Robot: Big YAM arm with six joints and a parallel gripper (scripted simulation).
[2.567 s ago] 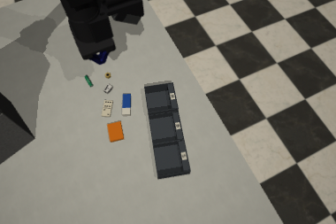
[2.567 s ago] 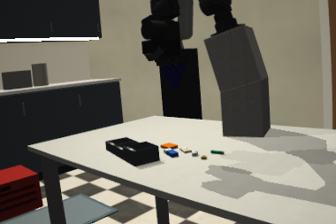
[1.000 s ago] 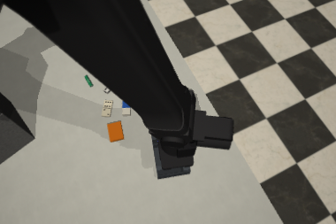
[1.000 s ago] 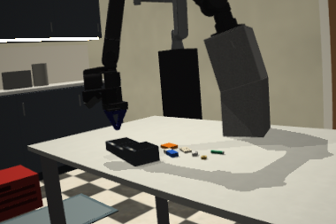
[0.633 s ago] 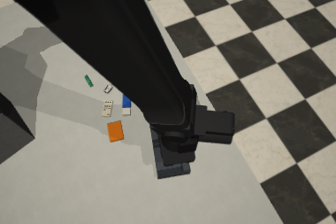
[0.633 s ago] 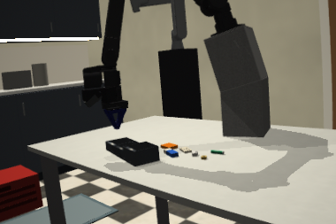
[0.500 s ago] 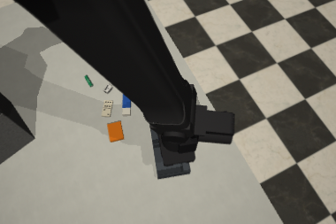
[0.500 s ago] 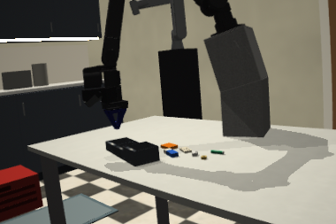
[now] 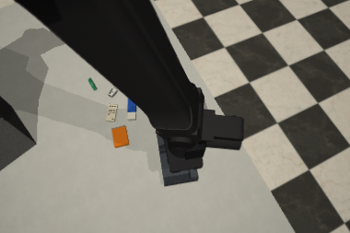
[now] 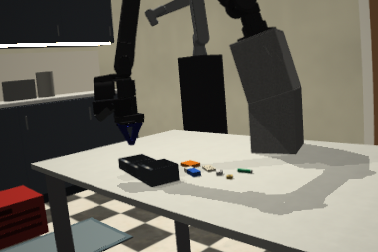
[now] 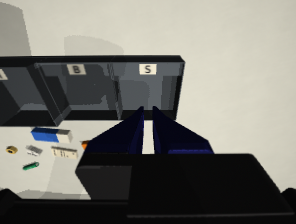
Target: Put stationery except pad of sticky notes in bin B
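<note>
My gripper is now 80 mm to the right of the dark bin, 60 mm above it and 20 mm short of it. Round my hand: eraser 200 mm to the left, 80 mm below, 50 mm behind; then domino 220 mm to the left, 110 mm behind, 80 mm below; then orange sticky-note pad 140 mm to the left, 110 mm behind, 80 mm below.
</note>
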